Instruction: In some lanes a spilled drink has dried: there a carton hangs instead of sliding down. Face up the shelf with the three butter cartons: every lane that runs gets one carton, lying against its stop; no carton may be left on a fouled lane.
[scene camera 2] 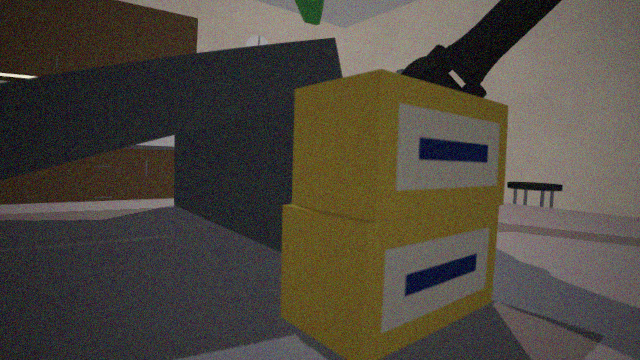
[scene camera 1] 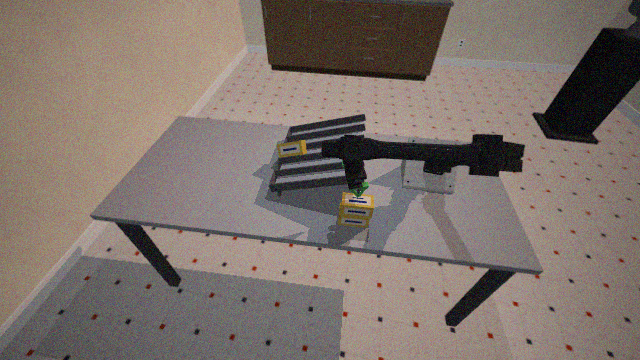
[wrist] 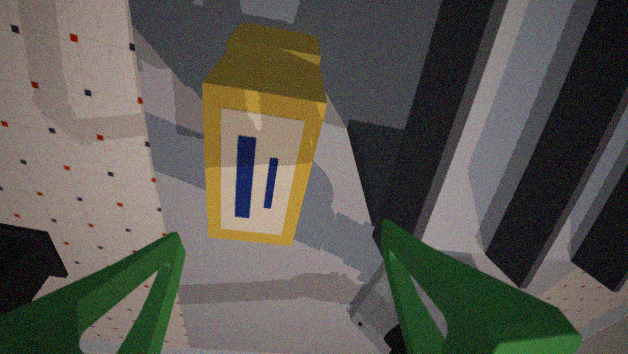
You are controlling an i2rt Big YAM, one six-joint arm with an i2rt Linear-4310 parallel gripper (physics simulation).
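Places are measured from the arm's base along level axes (x right, y back, z down), in millimetres.
Where they show: gripper, fingertip midpoint: (scene camera 2: pixel 375 8) (scene camera 1: pixel 355 186) (wrist: pixel 280 236).
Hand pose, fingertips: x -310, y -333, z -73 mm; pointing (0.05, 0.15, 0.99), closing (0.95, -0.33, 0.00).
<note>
Each offset is from my fingertips to the top centre of the thing. Level surfaces: height alone.
Two yellow butter cartons with white labels stand stacked near the table's front edge: the upper carton {dx -15, dy +16, dz +53 mm} (scene camera 1: pixel 357 201) (scene camera 2: pixel 400 145) (wrist: pixel 260 170) and the lower carton {dx -16, dy +10, dz +117 mm} (scene camera 1: pixel 354 220) (scene camera 2: pixel 390 280). A third carton {dx +266, dy -324, dz +27 mm} (scene camera 1: pixel 291 148) lies at the left, lower end of a middle lane of the dark slatted shelf (scene camera 1: pixel 327 121) (scene camera 2: pixel 240 90) (wrist: pixel 450 75); its stop is hidden. My gripper (scene camera 1: pixel 359 190) (wrist: pixel 280 236) is open and empty, pointing down above the stack. In the wrist view the upper carton shows ahead of the fingertips, between them sideways. Part of the shelf is hidden behind the arm.
The arm (scene camera 1: pixel 415 150) reaches across the right end of the shelf from its base plate (scene camera 1: pixel 427 182) at the right of the table {dz +182 mm} (scene camera 1: pixel 165 165). The shelf's near side panel stands close beside the stack. A brown cabinet (scene camera 1: pixel 350 40) stands behind on the floor.
</note>
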